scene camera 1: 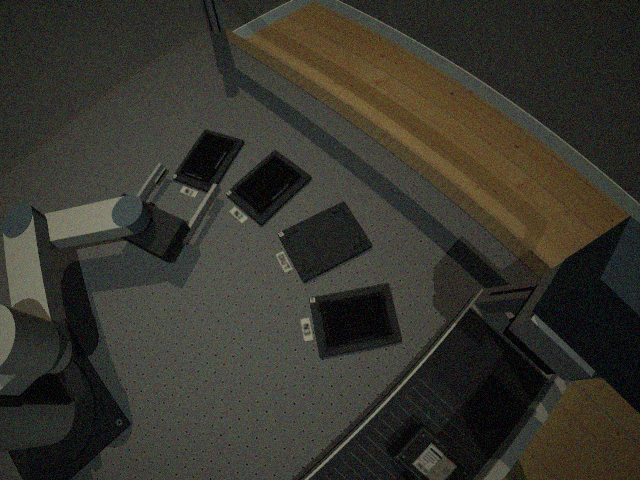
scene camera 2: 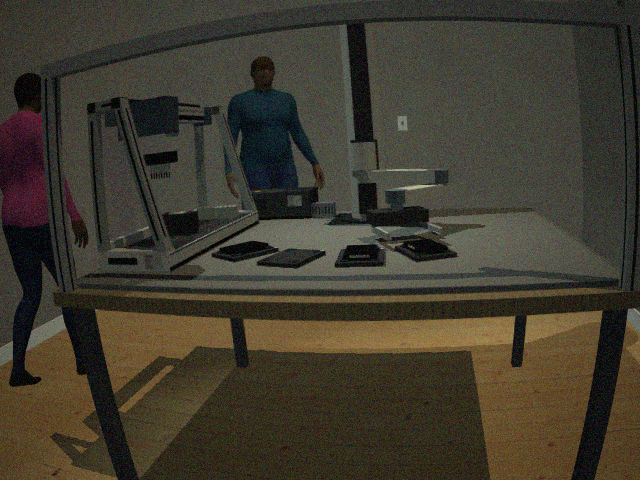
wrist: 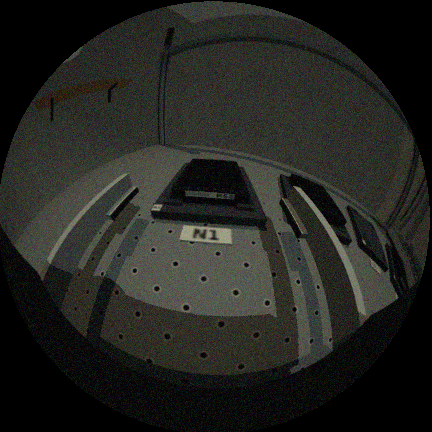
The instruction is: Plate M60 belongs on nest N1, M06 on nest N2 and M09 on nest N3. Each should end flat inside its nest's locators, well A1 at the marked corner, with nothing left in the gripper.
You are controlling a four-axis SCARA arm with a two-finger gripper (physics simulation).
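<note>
My gripper [scene camera 1: 188, 177] [scene camera 2: 410, 232] [wrist: 206, 183] is open, with nothing between its fingers. It is on the label side of nest N1 [scene camera 1: 193, 183] [wrist: 207, 214]. A dark plate [scene camera 1: 208, 157] [wrist: 214, 177] sits on N1 and looks level; its blurred front label seems to read M60. The nest's A1 mark [wrist: 157, 207] is at its near left corner. Nest N2 [scene camera 1: 261, 218] carries another dark plate [scene camera 1: 268, 181] [scene camera 2: 360, 252]. The third nest [scene camera 1: 325, 241] [scene camera 2: 291, 257] shows no plate. The fourth nest [scene camera 1: 390, 338] carries a dark plate [scene camera 1: 354, 320] [scene camera 2: 245, 248]. Their plate names and well A1 are unreadable.
An open-framed machine [scene camera 2: 147, 196] with a dark ribbed bed [scene camera 1: 439, 392] stands beyond the fourth nest. A dark labelled block [scene camera 1: 426, 454] lies on that bed. A dark box [scene camera 2: 281, 202] and a small white rack [scene camera 2: 323, 208] stand at the back. Two people stand beyond the table.
</note>
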